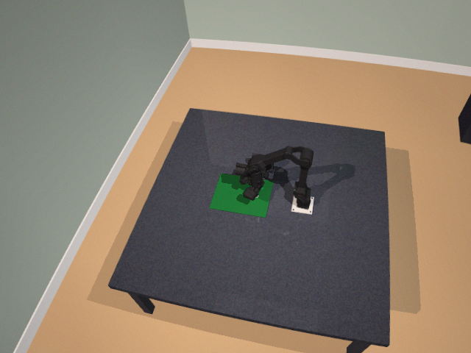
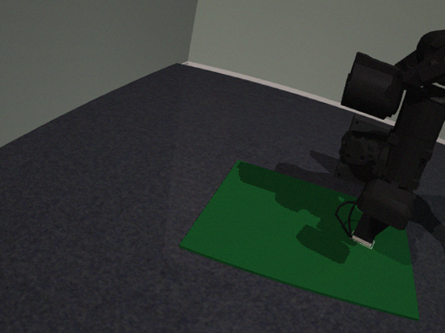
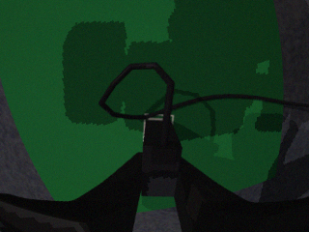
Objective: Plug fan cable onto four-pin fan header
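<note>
Now: gripper tip 10 mm short of the black plug and 10 mm below it. Also, from my gripper tip: green board (80 mm ahead, 10 mm to the left, 40 mm below); white four-pin header (10 mm ahead, 20 mm below); black fan (20 mm ahead, 180 mm to the right, 40 mm above).
</note>
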